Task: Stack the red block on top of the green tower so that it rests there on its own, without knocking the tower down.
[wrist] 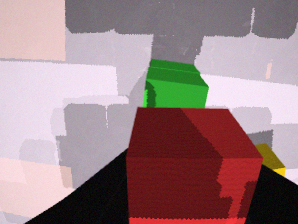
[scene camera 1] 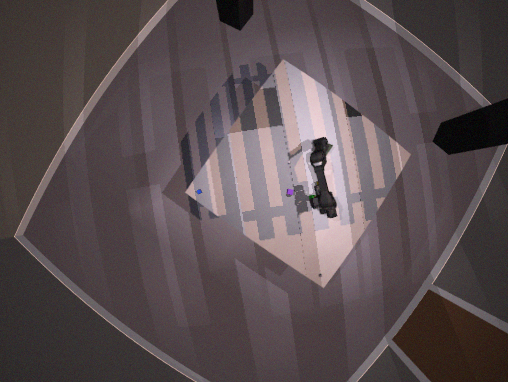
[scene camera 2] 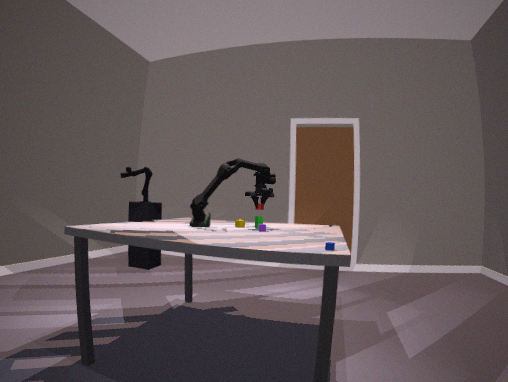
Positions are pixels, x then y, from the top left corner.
Labels:
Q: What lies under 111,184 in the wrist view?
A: My gripper.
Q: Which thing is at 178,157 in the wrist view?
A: A red block.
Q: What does my gripper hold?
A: A red block.

